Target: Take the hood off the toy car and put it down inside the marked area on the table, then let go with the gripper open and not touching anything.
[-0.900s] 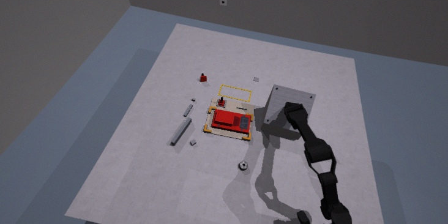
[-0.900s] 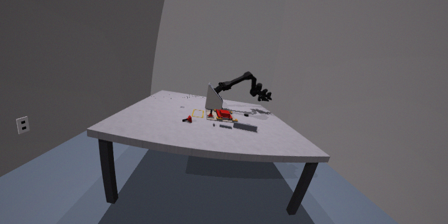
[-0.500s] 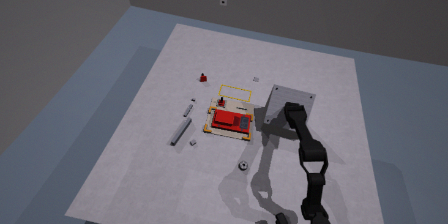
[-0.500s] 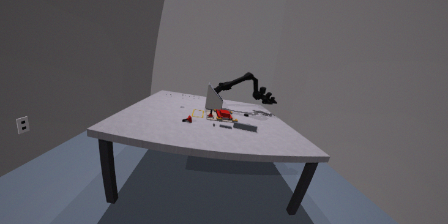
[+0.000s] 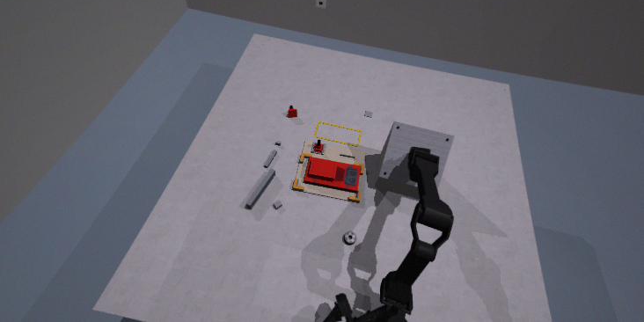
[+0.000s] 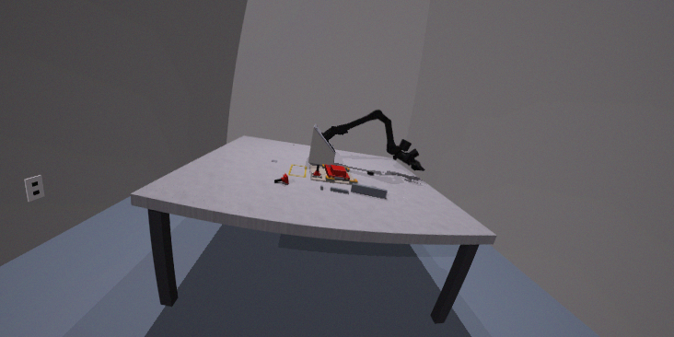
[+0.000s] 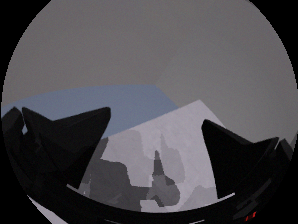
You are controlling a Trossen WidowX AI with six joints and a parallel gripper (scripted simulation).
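Now: the red hood 10 cm ahead of my gripper tip, 54 cm to the right of it and 5 cm below it. The rest, counted from my gripper tip: wheel (4 cm behind, 32 cm to the right, 8 cm below).
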